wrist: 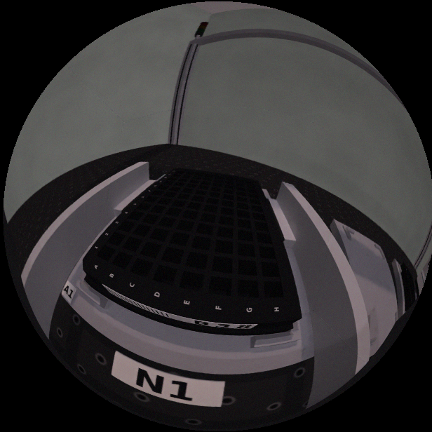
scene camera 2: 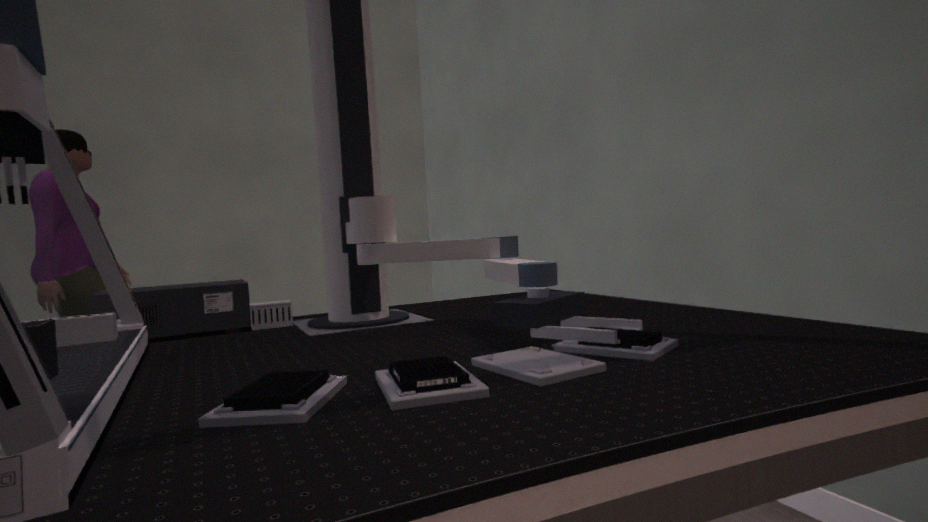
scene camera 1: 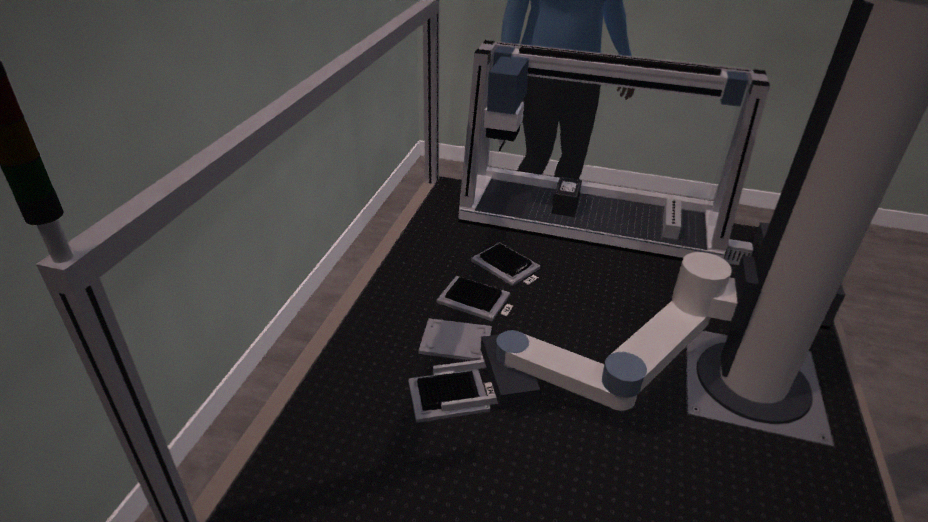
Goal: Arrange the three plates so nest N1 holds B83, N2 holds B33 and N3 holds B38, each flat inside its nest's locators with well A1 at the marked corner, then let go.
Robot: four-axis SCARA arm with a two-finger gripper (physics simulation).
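Frame: origin at the arm's base, x ahead, y left, z up, level; metres.
Seen in the pictures: gripper, fingertip midpoint: (scene camera 2: 629, 331) (scene camera 1: 437, 388); arm's base, link origin: (scene camera 2: 359, 325) (scene camera 1: 751, 384).
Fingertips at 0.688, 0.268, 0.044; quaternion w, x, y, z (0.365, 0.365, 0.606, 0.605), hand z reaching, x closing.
Pixels of each thing's top centre, then the offset from my fingertips to it, as dx, dy, dz. Level surfaces: height alone.
- Plate B38, top centre: (scene camera 2: 614, 333) (scene camera 1: 448, 388) -0.022, -0.012, -0.004
- nest N1, top centre: (scene camera 2: 615, 338) (scene camera 1: 448, 390) -0.022, -0.011, -0.013
- empty pale nest, top centre: (scene camera 2: 535, 357) (scene camera 1: 456, 336) +0.013, -0.187, -0.015
- second black plate, top centre: (scene camera 2: 426, 367) (scene camera 1: 473, 291) +0.014, -0.358, -0.005
- following nest, top centre: (scene camera 2: 427, 375) (scene camera 1: 473, 294) +0.014, -0.358, -0.014
- third black plate, top centre: (scene camera 2: 280, 382) (scene camera 1: 505, 257) -0.033, -0.538, -0.005
- black table, surface height: dz -0.031
Plate B38 (scene camera 1: 454, 386) (scene camera 2: 639, 338) (wrist: 200, 240), black, lies flat in nest N1 (scene camera 1: 425, 414) (scene camera 2: 603, 351) (wrist: 175, 347); its A-row corner is by the A1 mark. My gripper (scene camera 1: 441, 387) (scene camera 2: 630, 330) (wrist: 210, 180) is low and shut on B38, one finger along each long side. An empty pale nest (scene camera 1: 455, 338) (scene camera 2: 538, 364) (wrist: 367, 265) lies beside it. A second black plate (scene camera 1: 473, 294) (scene camera 2: 428, 373) sits in the following nest (scene camera 1: 447, 302) (scene camera 2: 441, 399). A third black plate (scene camera 1: 504, 259) (scene camera 2: 279, 389) sits in the farthest nest from N1. Their codes are too small to read.
A gantry frame (scene camera 1: 622, 244) with a dark deck stands at the back of the black table (scene camera 1: 363, 460) (scene camera 2: 389, 473). The arm's column (scene camera 1: 824, 214) (scene camera 2: 319, 162) stands on the right in scene camera 1. A guard rail (scene camera 1: 253, 123) runs along the left. A person (scene camera 1: 564, 25) stands behind the gantry.
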